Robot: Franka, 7 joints.
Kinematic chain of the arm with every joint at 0, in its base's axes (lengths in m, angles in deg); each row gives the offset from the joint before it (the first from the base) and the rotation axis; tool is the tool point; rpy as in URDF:
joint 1: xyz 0 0 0.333 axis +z
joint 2: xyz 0 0 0 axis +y
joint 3: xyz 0 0 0.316 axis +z
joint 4: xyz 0.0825 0 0 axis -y
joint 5: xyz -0.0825 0 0.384 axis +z
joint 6: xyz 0 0 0 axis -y
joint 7: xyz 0.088 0 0 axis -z
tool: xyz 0 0 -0.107 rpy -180 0 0
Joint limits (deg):
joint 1: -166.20..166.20
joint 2: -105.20..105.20
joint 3: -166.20..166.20
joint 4: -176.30..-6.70
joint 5: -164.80..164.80
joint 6: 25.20..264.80
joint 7: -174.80..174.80
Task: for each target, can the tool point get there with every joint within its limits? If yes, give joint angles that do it. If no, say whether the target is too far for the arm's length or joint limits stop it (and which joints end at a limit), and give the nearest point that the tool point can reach.
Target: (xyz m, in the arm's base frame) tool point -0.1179 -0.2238 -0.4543
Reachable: no: joint limits stop it (at a limit: joint 2) | nearest point -0.1200 -0.2278 -0.3601 | short by 0.094 m
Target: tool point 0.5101 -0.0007 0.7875
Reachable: yes | joints -138.19 17.39 140.12 -102.81 122.13 110.89 -142.84
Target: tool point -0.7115 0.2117 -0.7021
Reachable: no: too far | nearest point -0.5086 0.1513 -0.2997 | short by 0.455 m
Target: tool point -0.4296 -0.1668 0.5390
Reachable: yes | joints 130.05 -9.72 50.37 -123.21 -88.27 230.38 -4.32
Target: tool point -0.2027 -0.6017 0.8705
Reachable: yes | joints 104.48 -54.43 80.01 -42.87 86.90 168.93 -66.34
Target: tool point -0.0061 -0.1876 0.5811
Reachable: yes | joints -74.03 -52.65 -9.47 -135.02 -2.67 48.47 104.33
